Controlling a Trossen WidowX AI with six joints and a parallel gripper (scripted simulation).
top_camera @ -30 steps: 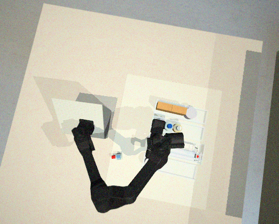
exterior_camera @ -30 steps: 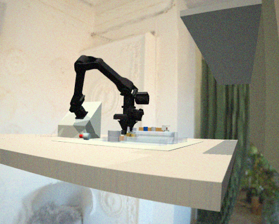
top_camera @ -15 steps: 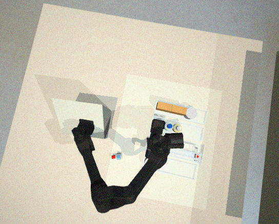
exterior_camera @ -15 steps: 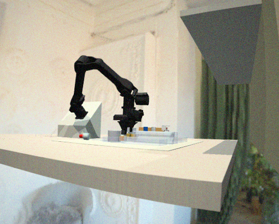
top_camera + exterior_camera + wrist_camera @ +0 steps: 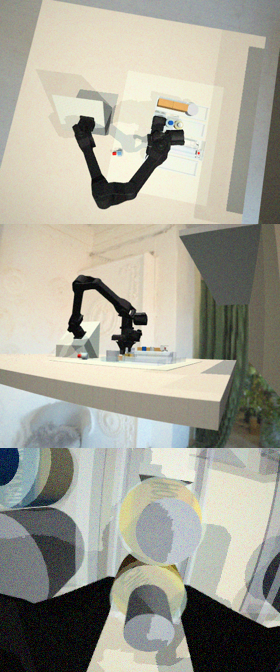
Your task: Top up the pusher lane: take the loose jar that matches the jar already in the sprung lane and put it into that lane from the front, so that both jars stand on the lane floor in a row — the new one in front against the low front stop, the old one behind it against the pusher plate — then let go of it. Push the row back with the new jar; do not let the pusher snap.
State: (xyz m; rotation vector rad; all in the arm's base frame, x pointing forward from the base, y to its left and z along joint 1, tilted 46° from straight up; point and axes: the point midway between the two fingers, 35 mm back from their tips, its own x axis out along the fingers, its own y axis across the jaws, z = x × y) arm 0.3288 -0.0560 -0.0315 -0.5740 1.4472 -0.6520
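My gripper tip is now 14 cm short of the clear rack, 3 cm to the left of it and 1 cm above it. The rest, counted from my gripper tip: red mark: 22 cm ahead, 5 cm to the right, 4 cm above.
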